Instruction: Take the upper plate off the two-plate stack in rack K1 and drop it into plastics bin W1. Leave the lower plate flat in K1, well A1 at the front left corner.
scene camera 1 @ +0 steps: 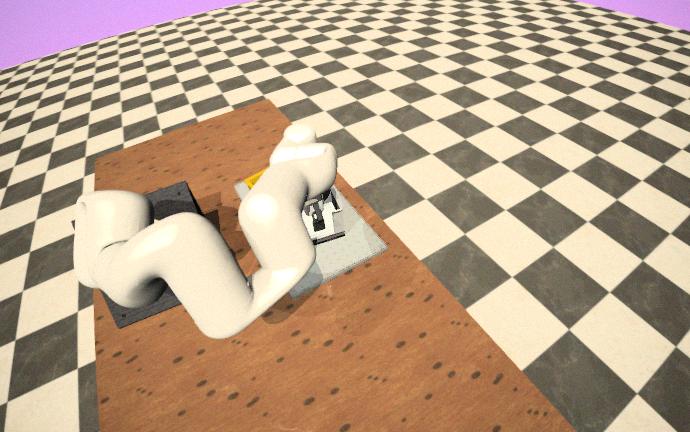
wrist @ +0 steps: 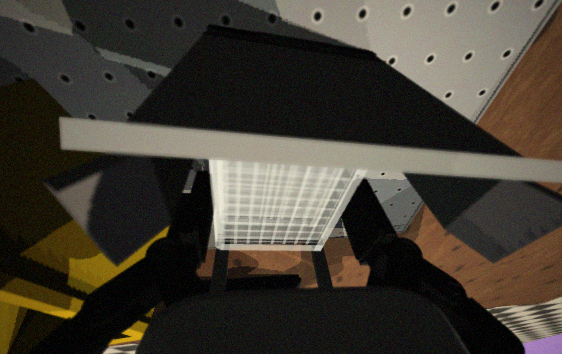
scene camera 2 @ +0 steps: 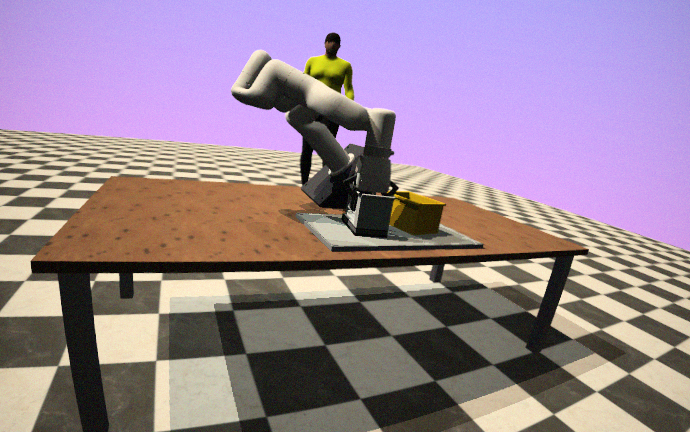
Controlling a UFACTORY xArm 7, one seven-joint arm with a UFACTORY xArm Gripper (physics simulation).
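Places are measured from the arm's base along level axes (x ahead, y left, z up), in millimetres.
Where they show: gripper, between the fingertips: (scene camera 1: 315, 218) (wrist: 282, 191); arm's base, origin of its link: (scene camera 2: 342, 165).
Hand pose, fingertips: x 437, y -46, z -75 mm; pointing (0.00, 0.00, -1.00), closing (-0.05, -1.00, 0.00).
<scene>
Things, the pixels of their centre, and the offset from my fingertips. Level surfaces: height alone.
- Rack K1, middle of its body: (wrist: 283, 202) (scene camera 1: 313, 218) (scene camera 2: 366, 209) 5 mm back, 1 mm right, 5 mm up
- Bin W1, middle of its body: (wrist: 19, 240) (scene camera 1: 280, 189) (scene camera 2: 411, 212) 56 mm back, 179 mm left, 5 mm down
- pale perforated board, middle of its body: (wrist: 157, 153) (scene camera 2: 390, 230) (scene camera 1: 301, 213) 20 mm back, 98 mm left, 61 mm down
- brown table, height of its surface: 68 mm down
My gripper (scene camera 1: 323, 209) (scene camera 2: 374, 195) (wrist: 282, 191) points down at rack K1 and is shut on a clear plate with a grid of wells (wrist: 277, 200), one finger on each side. Rack K1 (scene camera 2: 374, 217) (wrist: 300, 95) is a tall holder with pale outer walls and a dark base; its pale rim crosses in front of part of the plate in the wrist view. The lower plate cannot be told apart in any view. Bin W1 (scene camera 1: 254, 179) (scene camera 2: 418, 216) is an open yellow box beside the rack, and part of it shows in the wrist view (wrist: 42, 304).
Rack and bin stand on a pale perforated board (scene camera 1: 351, 254) (scene camera 2: 325, 234) (wrist: 425, 30) on the brown table (scene camera 1: 305, 366) (scene camera 2: 193, 223). The arm's dark base plate (scene camera 1: 175, 192) is on the table. A person in a yellow top (scene camera 2: 329, 71) stands behind the table.
</scene>
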